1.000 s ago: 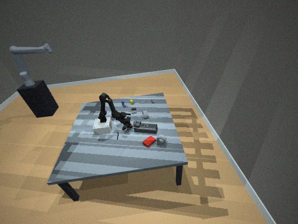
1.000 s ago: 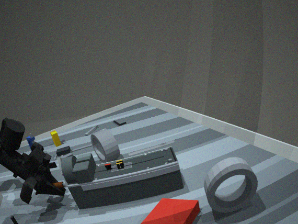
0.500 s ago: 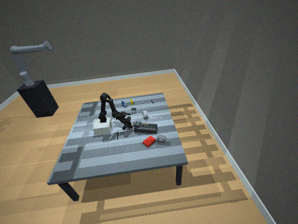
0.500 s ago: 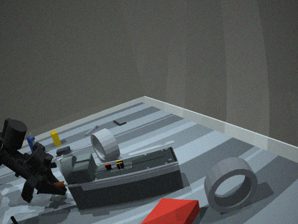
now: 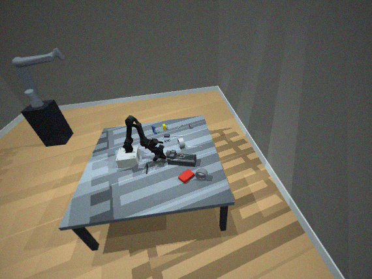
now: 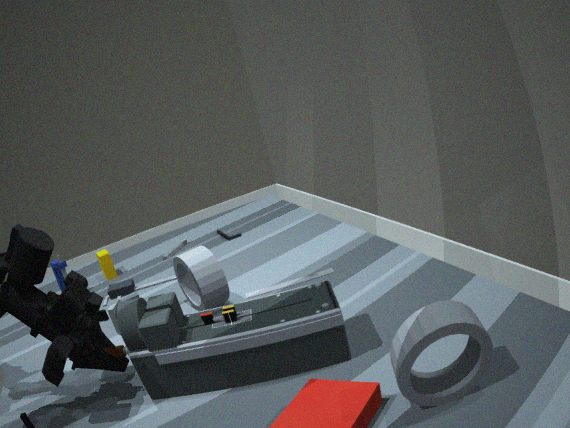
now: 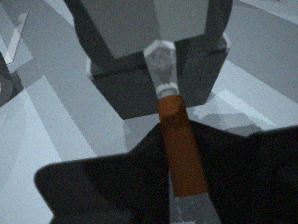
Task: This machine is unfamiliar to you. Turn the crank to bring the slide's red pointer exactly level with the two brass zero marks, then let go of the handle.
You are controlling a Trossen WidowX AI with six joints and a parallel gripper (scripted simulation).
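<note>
My gripper tip is now 130 mm short of the red pointer, 40 mm to the left of it and 50 mm below it. Also, from my gripper tip: brown handle 20 mm behind, 10 mm to the left, 20 mm above; yellow block 20 mm behind, 560 mm to the left, 10 mm below; blue clamp 140 mm behind, 500 mm to the left, 20 mm above.
</note>
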